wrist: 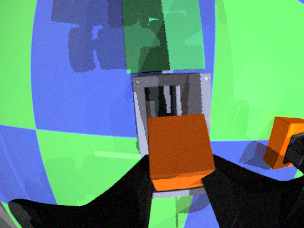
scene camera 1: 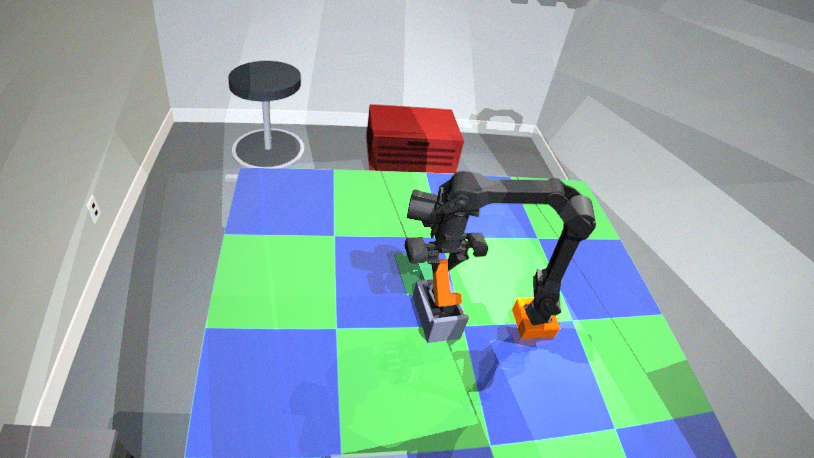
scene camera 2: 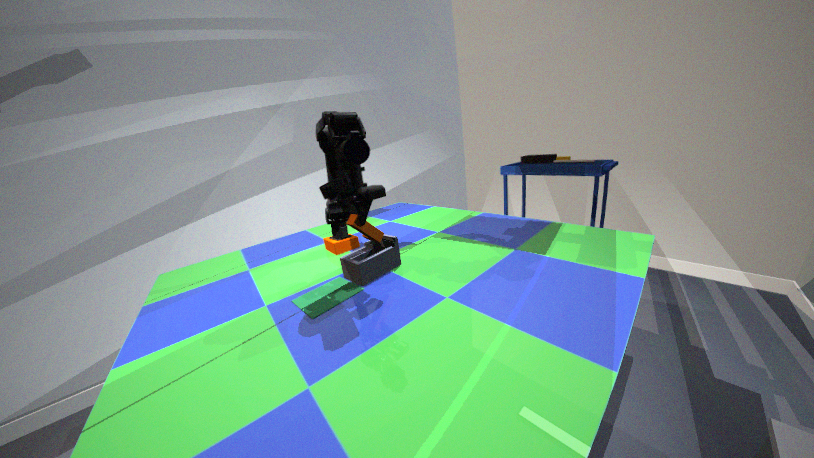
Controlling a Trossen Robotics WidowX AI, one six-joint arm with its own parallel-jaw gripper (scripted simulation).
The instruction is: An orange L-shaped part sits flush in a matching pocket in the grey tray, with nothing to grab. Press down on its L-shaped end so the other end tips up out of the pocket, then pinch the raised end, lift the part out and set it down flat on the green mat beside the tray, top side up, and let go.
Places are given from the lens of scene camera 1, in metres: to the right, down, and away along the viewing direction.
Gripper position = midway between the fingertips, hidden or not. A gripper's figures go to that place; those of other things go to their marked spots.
my gripper [scene camera 1: 440, 271]: 0.08, 0.10, 1.11
orange L-shaped part [scene camera 1: 442, 295]: 0.08, 0.16, 1.10
green mat [scene camera 1: 410, 273]: 0.01, 0.12, 1.30
The marked spots on the orange L-shaped part and the green mat are 0.22 m apart.
